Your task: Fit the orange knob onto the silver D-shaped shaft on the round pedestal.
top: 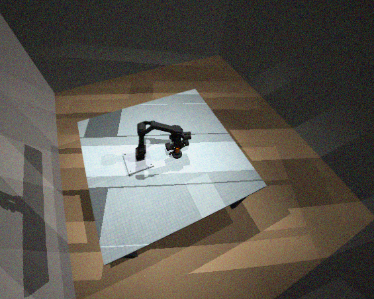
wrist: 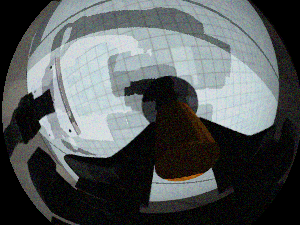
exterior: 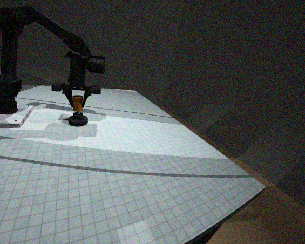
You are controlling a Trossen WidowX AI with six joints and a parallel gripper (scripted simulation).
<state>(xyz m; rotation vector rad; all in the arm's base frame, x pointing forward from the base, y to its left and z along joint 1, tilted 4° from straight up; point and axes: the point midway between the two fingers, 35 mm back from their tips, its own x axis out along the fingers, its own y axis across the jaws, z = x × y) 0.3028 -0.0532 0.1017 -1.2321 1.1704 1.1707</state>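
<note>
My gripper tip is now 3 cm below the orange knob. The rest, counted from my gripper tip: dark round pedestal: 4 cm below.
</note>
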